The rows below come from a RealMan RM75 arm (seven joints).
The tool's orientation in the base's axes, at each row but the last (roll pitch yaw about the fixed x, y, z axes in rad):
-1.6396 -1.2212 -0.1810
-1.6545 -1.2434 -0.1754
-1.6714 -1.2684 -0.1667
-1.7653 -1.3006 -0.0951
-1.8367 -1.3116 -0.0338
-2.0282 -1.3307 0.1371
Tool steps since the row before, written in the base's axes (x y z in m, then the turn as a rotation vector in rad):
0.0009 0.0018 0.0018 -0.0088 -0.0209 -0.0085
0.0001 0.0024 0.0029 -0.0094 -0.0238 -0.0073
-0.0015 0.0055 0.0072 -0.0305 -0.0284 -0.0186
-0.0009 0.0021 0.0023 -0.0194 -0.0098 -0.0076
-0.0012 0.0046 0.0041 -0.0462 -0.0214 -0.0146
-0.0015 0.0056 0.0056 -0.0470 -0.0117 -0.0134
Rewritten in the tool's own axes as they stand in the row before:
0.0019 -0.0002 0.0019 -0.0097 -0.0002 -0.0222
0.0026 -0.0014 0.0023 -0.0086 -0.0004 -0.0252
0.0062 -0.0049 0.0047 -0.0253 -0.0153 -0.0348
0.0019 -0.0020 0.0016 -0.0122 -0.0131 -0.0144
0.0036 -0.0035 0.0038 -0.0258 -0.0327 -0.0327
0.0053 -0.0044 0.0043 -0.0245 -0.0368 -0.0239

